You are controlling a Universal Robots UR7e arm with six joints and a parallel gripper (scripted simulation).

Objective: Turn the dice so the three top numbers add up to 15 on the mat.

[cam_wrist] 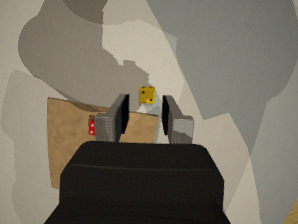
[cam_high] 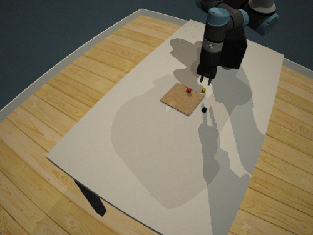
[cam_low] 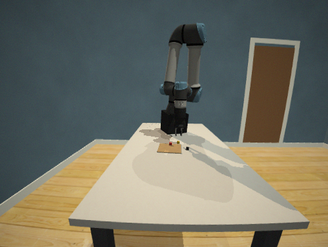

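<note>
My gripper is now 7 cm above the yellow die. Round my hand: black die 10 cm ahead, 5 cm to the left, 7 cm below; then red die 4 cm ahead, 5 cm to the right, 6 cm below; then brown mat 9 cm ahead, 6 cm to the right, 7 cm below.
</note>
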